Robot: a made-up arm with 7 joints. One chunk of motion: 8 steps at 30 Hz.
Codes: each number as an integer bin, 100 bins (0 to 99) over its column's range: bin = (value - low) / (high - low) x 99, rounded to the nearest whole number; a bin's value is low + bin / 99 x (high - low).
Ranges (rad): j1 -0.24..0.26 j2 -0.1..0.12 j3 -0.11..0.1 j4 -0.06..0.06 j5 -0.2..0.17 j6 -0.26..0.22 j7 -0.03..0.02
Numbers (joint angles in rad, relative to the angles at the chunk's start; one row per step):
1: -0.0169 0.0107 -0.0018 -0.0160 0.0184 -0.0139 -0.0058
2: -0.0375 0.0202 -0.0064 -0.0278 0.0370 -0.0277 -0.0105
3: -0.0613 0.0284 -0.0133 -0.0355 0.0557 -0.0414 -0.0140
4: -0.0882 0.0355 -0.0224 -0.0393 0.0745 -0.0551 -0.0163
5: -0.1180 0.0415 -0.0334 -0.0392 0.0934 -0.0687 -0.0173
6: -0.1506 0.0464 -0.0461 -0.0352 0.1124 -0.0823 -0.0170
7: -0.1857 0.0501 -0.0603 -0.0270 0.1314 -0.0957 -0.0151
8: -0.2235 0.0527 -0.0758 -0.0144 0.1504 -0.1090 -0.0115
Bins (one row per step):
1: 44 50 51 36 58 51 48
2: 40 54 49 27 63 48 39
3: 35 58 46 20 68 45 32
4: 30 61 41 17 73 42 27
5: 24 64 36 17 79 39 25
6: 18 66 30 20 84 37 26
7: 11 68 23 27 89 34 30
8: 3 69 16 38 94 31 37

